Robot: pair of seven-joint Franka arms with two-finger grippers.
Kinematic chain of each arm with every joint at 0, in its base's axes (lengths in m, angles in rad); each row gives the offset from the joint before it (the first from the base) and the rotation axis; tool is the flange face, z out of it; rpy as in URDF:
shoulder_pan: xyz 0 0 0.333 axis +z
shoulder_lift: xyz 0 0 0 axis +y
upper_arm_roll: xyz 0 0 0.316 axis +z
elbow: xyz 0.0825 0 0 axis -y
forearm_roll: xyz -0.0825 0 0.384 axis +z
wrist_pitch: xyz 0 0 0 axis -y
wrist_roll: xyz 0.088 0 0 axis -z
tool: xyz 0 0 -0.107 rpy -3.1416 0 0
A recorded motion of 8 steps. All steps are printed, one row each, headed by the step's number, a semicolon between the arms.
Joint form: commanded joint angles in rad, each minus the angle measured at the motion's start. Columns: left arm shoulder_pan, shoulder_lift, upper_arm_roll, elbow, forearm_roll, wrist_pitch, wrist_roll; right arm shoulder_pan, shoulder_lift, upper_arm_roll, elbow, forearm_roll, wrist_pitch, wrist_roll.
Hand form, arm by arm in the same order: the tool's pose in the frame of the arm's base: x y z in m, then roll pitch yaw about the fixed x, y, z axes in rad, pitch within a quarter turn. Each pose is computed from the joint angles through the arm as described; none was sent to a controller.
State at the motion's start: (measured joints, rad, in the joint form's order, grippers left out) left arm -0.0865 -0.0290 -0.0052 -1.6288 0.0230 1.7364 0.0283; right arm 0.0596 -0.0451 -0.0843 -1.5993 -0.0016 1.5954 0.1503
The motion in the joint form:
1: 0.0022 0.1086 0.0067 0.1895 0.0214 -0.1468 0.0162; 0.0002 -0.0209 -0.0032 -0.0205 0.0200 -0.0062 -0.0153
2: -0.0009 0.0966 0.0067 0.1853 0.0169 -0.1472 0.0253; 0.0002 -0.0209 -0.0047 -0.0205 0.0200 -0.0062 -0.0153
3: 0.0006 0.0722 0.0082 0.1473 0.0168 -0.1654 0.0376; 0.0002 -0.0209 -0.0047 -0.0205 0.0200 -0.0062 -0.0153
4: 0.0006 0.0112 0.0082 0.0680 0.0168 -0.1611 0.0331; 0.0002 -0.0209 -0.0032 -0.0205 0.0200 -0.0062 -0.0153
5: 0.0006 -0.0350 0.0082 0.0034 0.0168 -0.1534 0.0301; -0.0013 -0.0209 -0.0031 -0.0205 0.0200 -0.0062 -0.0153
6: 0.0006 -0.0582 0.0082 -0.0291 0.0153 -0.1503 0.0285; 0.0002 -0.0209 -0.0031 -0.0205 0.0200 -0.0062 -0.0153
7: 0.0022 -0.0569 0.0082 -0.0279 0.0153 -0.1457 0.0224; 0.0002 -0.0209 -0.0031 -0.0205 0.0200 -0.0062 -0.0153
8: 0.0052 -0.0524 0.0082 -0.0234 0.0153 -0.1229 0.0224; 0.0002 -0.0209 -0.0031 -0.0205 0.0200 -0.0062 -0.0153
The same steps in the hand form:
1: 0.5803 -0.0435 0.6433 -3.0939 -0.0686 -0.1282; 0.5356 -0.0146 0.6388 -3.1129 -0.0316 -0.1631
2: 0.5764 -0.0454 0.6482 -3.0974 -0.0758 -0.1404; 0.5356 -0.0154 0.6388 -3.1128 -0.0315 -0.1646
3: 0.5671 -0.0429 0.6425 -3.0987 -0.0436 -0.1488; 0.5356 -0.0154 0.6388 -3.1128 -0.0315 -0.1646
4: 0.5483 -0.0413 0.6395 -3.0999 -0.0298 -0.1445; 0.5356 -0.0146 0.6388 -3.1129 -0.0316 -0.1631
5: 0.5341 -0.0401 0.6347 -3.1008 -0.0192 -0.1418; 0.5356 -0.0153 0.6388 -3.1129 -0.0316 -0.1645
6: 0.5268 -0.0396 0.6320 -3.1027 -0.0132 -0.1403; 0.5356 -0.0145 0.6388 -3.1129 -0.0316 -0.1630
7: 0.5278 -0.0389 0.6323 -3.1026 -0.0179 -0.1327; 0.5356 -0.0145 0.6388 -3.1129 -0.0316 -0.1630
8: 0.5317 -0.0377 0.6341 -3.1014 -0.0407 -0.1306; 0.5356 -0.0145 0.6388 -3.1129 -0.0316 -0.1630

